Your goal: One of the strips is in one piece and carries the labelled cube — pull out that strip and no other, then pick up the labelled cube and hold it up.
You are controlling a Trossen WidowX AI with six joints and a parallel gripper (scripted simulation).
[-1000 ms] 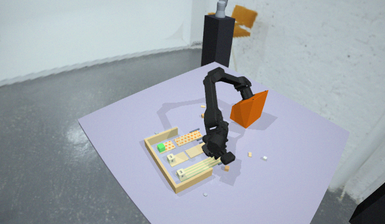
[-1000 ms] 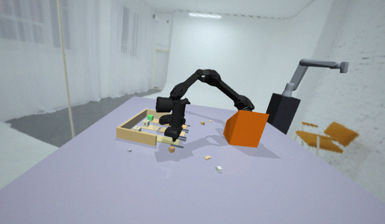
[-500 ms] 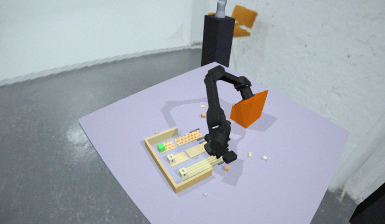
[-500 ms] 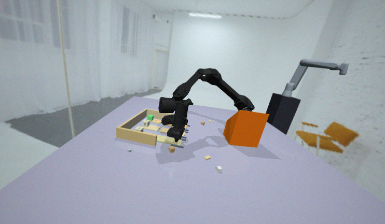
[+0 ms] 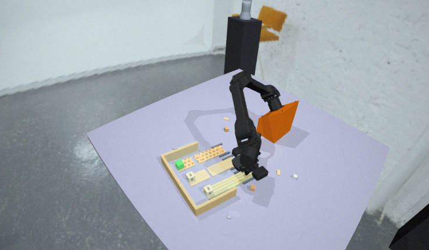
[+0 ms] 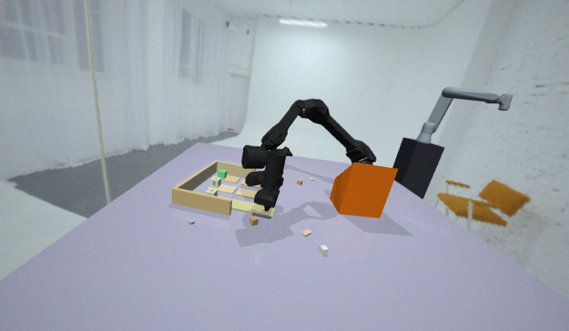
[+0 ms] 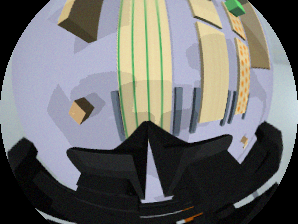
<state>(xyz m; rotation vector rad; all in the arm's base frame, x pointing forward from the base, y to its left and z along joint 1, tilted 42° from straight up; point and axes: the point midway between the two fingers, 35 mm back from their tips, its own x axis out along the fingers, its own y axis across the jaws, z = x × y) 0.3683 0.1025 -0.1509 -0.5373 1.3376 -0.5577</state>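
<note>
Now: the strip 9 cm ahead of my gripper tip and 1 cm to the right of it.
</note>
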